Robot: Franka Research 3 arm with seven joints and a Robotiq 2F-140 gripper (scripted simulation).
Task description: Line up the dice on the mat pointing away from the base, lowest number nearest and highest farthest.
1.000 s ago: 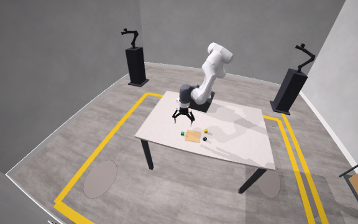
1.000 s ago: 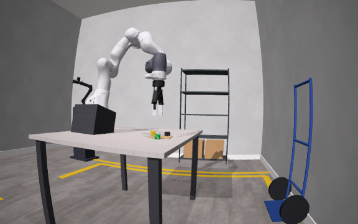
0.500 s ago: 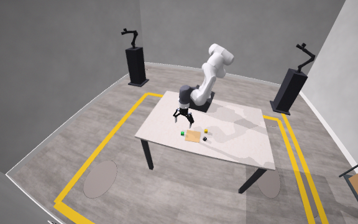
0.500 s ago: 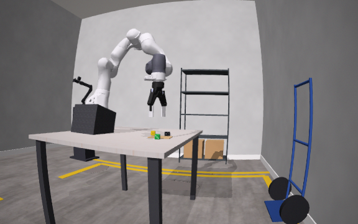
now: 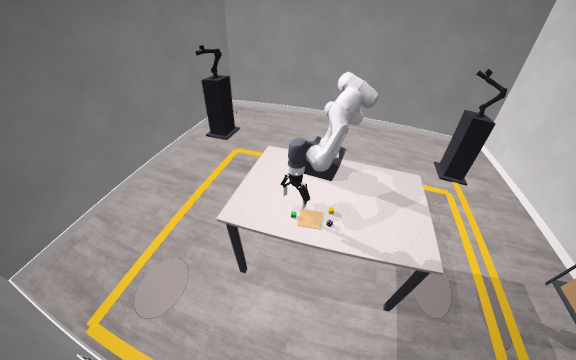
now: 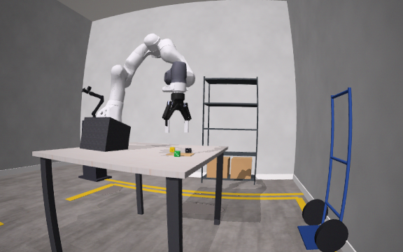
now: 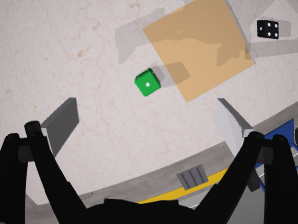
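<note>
Now: the green die 12 cm below my hand. The rest, counted from my hand: yellow die (11 cm behind, 22 cm to the left, 12 cm below); black die (1 cm behind, 23 cm to the left, 12 cm below); tan mat (1 cm behind, 10 cm to the left, 14 cm below).
</note>
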